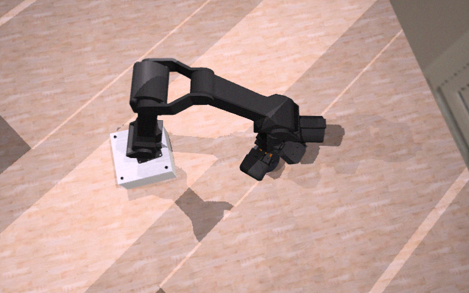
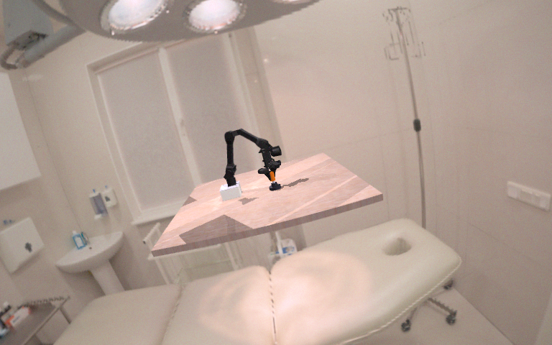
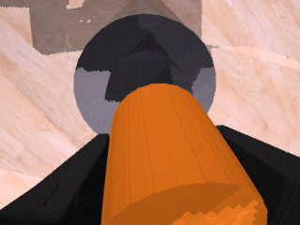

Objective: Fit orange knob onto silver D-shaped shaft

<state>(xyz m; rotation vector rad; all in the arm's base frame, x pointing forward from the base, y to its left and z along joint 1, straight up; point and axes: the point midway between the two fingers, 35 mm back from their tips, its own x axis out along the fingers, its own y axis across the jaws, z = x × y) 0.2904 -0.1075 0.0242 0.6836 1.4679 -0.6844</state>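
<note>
My gripper tip is 3 cm below the orange knob. Round my gripper tip: round pedestal 4 cm below.
</note>
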